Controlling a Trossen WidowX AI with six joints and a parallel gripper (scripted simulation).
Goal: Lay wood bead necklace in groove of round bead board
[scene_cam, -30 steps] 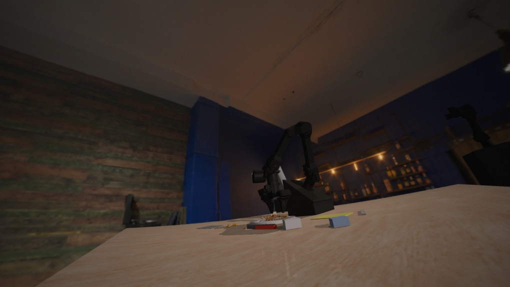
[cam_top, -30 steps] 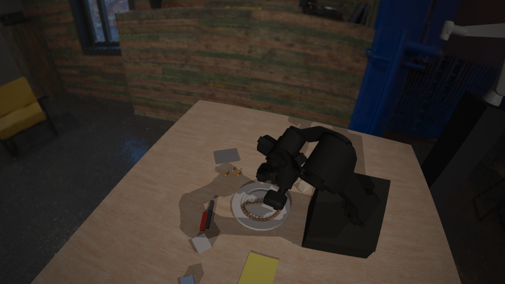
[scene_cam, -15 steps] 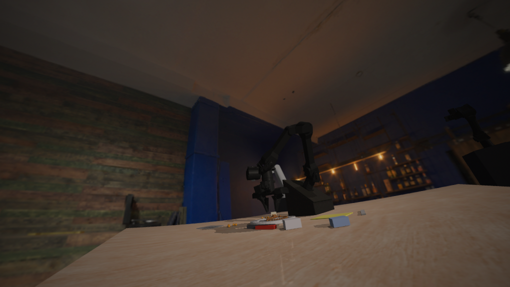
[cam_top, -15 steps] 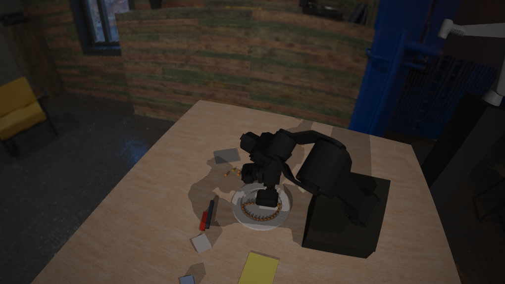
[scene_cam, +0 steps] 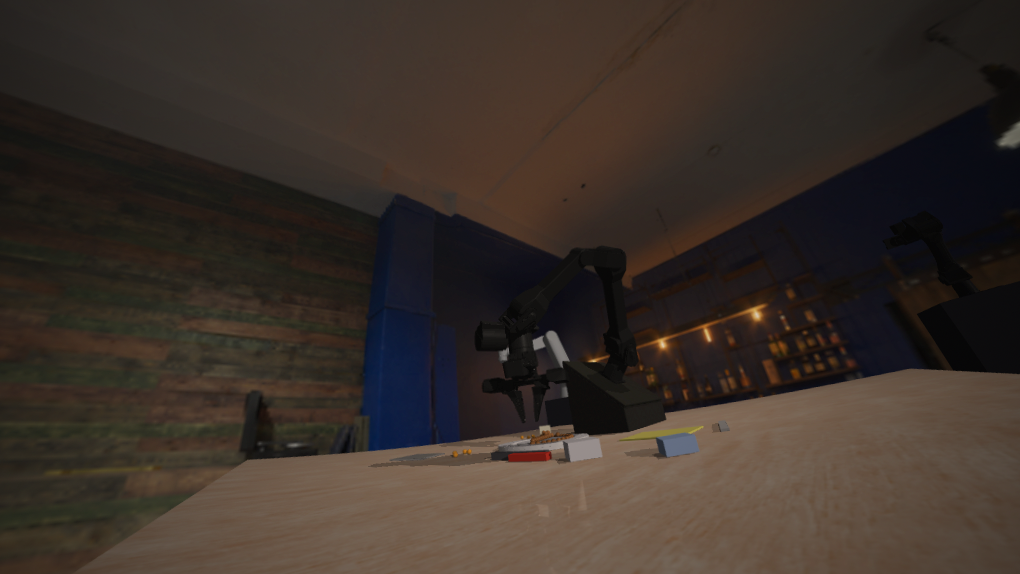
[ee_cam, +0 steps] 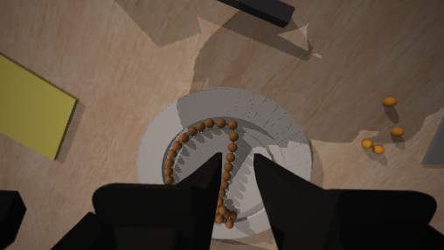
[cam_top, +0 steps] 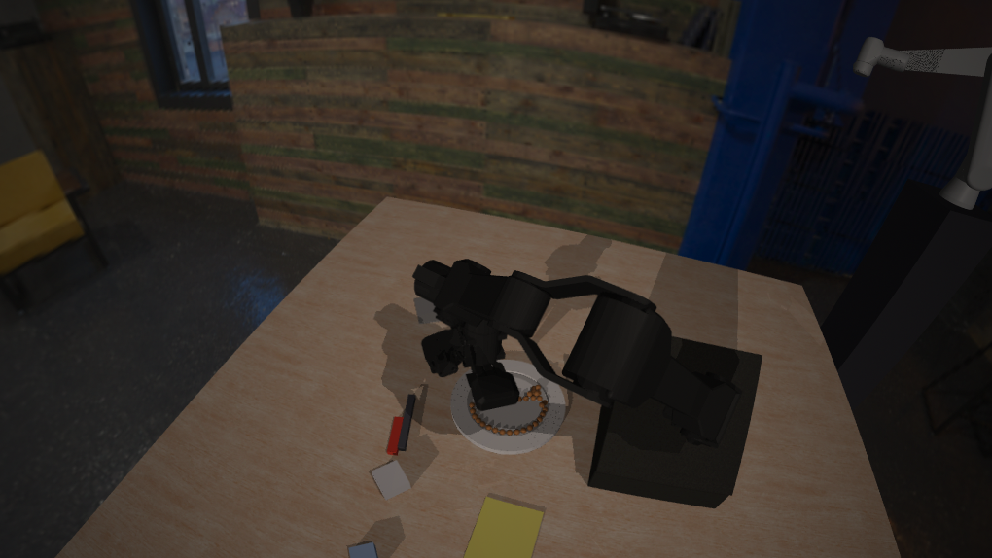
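Now: the round white bead board 50 mm behind my gripper tip, 10 mm to the right of it and 40 mm below it. From my gripper tip the other things lie so: grey block (90 mm ahead, 190 mm to the left, 40 mm below); dark bar (110 mm ahead, 90 mm to the left, 50 mm below); pale cube (190 mm behind, 130 mm to the right, 40 mm below).
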